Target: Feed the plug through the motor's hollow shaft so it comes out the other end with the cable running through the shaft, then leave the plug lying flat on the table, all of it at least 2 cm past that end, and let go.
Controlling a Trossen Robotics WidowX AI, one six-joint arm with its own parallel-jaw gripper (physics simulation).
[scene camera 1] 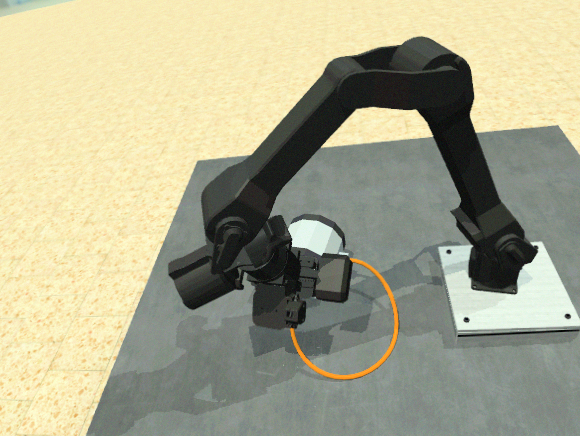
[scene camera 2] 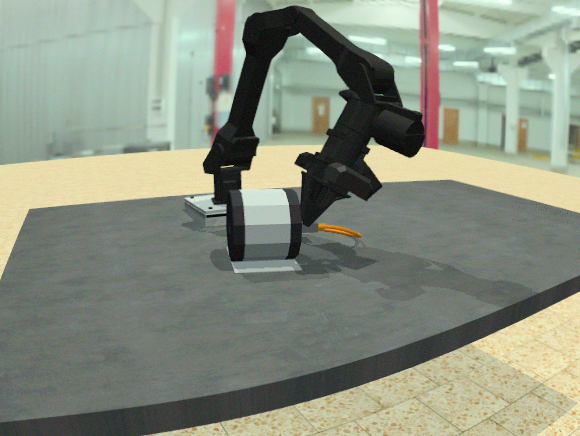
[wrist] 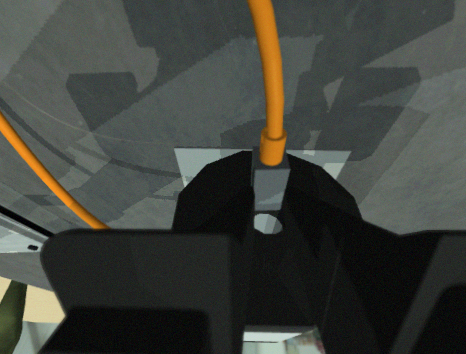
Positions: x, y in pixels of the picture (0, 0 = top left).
Scene:
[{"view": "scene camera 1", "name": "my gripper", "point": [299, 285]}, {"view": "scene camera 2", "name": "my gripper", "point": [303, 224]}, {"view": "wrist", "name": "my gripper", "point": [267, 195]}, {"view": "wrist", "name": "grey plug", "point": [269, 182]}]

